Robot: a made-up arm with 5 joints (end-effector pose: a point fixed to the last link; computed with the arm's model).
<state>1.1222 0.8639 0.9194 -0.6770 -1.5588</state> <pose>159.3 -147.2 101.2 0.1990 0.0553 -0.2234 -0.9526</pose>
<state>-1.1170 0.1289 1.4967 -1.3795 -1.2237</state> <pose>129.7 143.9 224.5 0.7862 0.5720 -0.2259 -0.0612</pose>
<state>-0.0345 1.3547 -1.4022 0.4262 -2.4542</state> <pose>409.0 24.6 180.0 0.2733 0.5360 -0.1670 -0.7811</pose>
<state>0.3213 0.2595 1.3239 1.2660 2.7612</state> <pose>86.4 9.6 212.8 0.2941 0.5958 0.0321 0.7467</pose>
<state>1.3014 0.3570 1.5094 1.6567 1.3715</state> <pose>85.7 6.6 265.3 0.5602 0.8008 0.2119 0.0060</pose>
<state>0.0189 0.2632 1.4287 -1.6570 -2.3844</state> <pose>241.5 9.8 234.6 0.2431 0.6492 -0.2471 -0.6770</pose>
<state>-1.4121 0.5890 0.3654 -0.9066 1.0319</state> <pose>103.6 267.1 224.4 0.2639 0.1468 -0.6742 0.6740</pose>
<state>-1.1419 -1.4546 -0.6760 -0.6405 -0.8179</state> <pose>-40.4 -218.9 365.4 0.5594 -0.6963 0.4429 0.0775</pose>
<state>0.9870 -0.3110 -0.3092 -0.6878 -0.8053</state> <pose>143.6 -81.8 489.7 0.0793 -0.0659 -0.9892 -0.1043</pose>
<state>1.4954 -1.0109 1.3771 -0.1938 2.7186</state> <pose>94.1 -93.8 264.4 0.6371 -0.5611 0.3152 0.4241</pose>
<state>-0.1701 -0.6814 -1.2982 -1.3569 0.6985</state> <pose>-91.7 -15.3 403.6 0.7085 0.1508 0.6168 0.3079</pose>
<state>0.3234 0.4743 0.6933 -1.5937 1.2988</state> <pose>298.2 -61.4 264.9 0.4845 -0.5952 -0.5936 0.2421</pose>
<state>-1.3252 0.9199 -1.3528 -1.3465 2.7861</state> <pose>114.0 212.9 390.8 0.0463 -0.6454 -0.7568 -0.0933</pose>
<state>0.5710 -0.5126 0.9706 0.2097 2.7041</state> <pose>195.1 -62.3 252.7 0.4538 -0.4360 0.0185 0.7770</pose>
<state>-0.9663 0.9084 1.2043 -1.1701 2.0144</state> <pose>151.5 135.1 112.9 0.0995 -0.1480 -0.2712 0.9459</pose>
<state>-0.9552 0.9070 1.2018 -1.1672 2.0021</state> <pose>153.2 134.5 112.9 0.1105 -0.1481 -0.2717 0.9445</pose>
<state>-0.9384 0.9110 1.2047 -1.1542 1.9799</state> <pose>154.4 131.7 111.7 0.1293 -0.1429 -0.2638 0.9451</pose>
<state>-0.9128 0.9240 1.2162 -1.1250 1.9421</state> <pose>154.6 125.6 108.6 0.1605 -0.1291 -0.2419 0.9482</pose>
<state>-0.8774 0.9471 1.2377 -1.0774 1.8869</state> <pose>153.1 115.5 103.9 0.2057 -0.1061 -0.2036 0.9513</pose>
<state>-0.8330 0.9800 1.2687 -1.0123 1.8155</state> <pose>149.1 101.9 98.7 0.2639 -0.0749 -0.1486 0.9501</pose>
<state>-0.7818 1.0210 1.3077 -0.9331 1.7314</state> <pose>142.0 85.8 94.4 0.3308 -0.0381 -0.0788 0.9396</pose>
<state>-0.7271 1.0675 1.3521 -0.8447 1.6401</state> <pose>131.9 68.9 92.7 0.4000 0.0009 0.0019 0.9165</pose>
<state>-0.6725 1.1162 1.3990 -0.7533 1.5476</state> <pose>119.7 53.0 94.3 0.4642 0.0383 0.0874 0.8806</pose>
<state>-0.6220 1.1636 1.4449 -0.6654 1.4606</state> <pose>107.0 39.7 99.1 0.5169 0.0712 0.1708 0.8358</pose>
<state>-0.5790 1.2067 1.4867 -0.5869 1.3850</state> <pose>95.5 29.6 106.1 0.5549 0.0978 0.2459 0.7887</pose>
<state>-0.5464 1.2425 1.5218 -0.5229 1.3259</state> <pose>86.2 22.7 113.6 0.5782 0.1176 0.3073 0.7466</pose>
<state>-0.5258 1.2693 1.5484 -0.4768 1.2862</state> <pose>79.7 18.4 120.1 0.5893 0.1309 0.3521 0.7153</pose>
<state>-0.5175 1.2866 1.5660 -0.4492 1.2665</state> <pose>75.8 16.0 124.6 0.5914 0.1387 0.3798 0.6977</pose>
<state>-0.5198 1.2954 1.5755 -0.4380 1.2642</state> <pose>73.8 14.9 126.8 0.5875 0.1424 0.3928 0.6930</pose>
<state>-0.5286 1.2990 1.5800 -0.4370 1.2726</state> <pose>73.1 14.5 127.7 0.5803 0.1438 0.3967 0.6966</pose>
